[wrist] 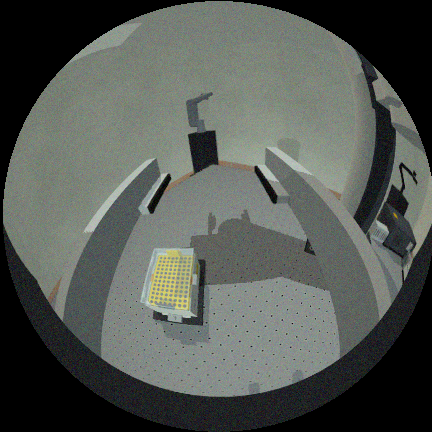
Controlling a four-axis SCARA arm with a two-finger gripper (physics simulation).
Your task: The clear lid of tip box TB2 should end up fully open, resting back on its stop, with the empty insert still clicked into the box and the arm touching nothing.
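Frame: origin at the arm's base, x back, y right, z up, level; metres.
Where they show: gripper, fingertip midpoint: (210,160).
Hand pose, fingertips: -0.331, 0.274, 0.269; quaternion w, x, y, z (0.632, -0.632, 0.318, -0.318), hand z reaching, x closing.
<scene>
After its pixels a point has its place, as x, y, z.
The tip box (195,302) @[-0.392, 0.299, 0.033] is pale and clear-walled and stands upright on a dark base (201,295) @[-0.371, 0.304, 0.021] at lower left of the wrist view. A yellow insert (172,282) @[-0.391, 0.345, 0.070] with a grid of round holes lies level in it. A clear rim (148,280) @[-0.421, 0.370, 0.090] shows along its left and far sides; I cannot tell the lid's exact angle. A small pale latch (175,317) @[-0.443, 0.309, 0.031] is on the near side. My gripper (210,160) @[-0.331, 0.273, 0.269] is shut at its narrowest setting, with a gap showing between the pads and nothing held. The fingertips are apart from the box, beyond its far side in this view.
A perforated grey deck (260,330) @[-0.375, 0.165, 0.013] lies below, with the arm's shadow across it. A black pedestal (204,150) with a small grey arm (193,112) stands at the far side. A dark device (400,232) @[0.035, -0.324, 0.112] and a white ribbed block (380,231) @[0.044, -0.195, 0.057] are at the right edge.
</scene>
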